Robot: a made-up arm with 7 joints.
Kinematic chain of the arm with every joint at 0, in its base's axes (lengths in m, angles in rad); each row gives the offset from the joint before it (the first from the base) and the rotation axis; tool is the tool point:
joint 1: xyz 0 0 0 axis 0 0.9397 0.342
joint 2: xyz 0 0 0 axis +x
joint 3: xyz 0 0 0 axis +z
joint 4: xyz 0.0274 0 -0.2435 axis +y
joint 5: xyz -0.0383 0 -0.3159 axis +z
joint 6: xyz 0 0 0 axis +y
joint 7: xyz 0 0 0 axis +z
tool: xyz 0 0 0
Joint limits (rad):
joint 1: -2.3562..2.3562
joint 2: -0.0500..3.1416
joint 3: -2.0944..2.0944
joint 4: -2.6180..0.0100
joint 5: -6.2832..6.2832
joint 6: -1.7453..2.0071
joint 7: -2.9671..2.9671
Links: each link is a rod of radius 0.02 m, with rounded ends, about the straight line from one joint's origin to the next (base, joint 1, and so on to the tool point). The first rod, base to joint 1, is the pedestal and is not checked.
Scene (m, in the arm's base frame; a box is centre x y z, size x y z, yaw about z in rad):
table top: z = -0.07
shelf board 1: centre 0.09 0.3 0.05 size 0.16 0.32 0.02 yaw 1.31
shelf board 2: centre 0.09 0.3 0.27 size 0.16 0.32 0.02 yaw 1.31
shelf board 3: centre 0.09 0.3 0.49 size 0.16 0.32 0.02 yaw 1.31
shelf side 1: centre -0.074 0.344 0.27 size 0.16 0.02 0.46 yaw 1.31
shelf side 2: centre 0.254 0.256 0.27 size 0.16 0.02 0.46 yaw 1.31
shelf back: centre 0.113 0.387 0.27 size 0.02 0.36 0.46 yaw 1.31
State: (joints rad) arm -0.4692 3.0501 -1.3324 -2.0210 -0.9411 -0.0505 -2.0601
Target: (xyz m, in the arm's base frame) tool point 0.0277 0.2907 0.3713
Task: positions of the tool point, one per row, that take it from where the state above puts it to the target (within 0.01 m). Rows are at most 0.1 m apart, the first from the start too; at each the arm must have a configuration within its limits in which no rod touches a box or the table.
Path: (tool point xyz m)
1: 0.1072 0.2819 0.1533
2: 0.1316 0.2391 0.1648
3: 0.1457 0.1922 0.1762
4: 0.1500 0.1438 0.1850
5: 0.1456 0.0962 0.1891
6: 0.1307 0.1116 0.2334
7: 0.1076 0.1265 0.2751
8: 0.0767 0.1409 0.3128
9: 0.0387 0.1546 0.3453
10: -0.0052 0.1674 0.3713
11: 0.0253 0.2425 0.3683
12: 0.0277 0.2907 0.3713

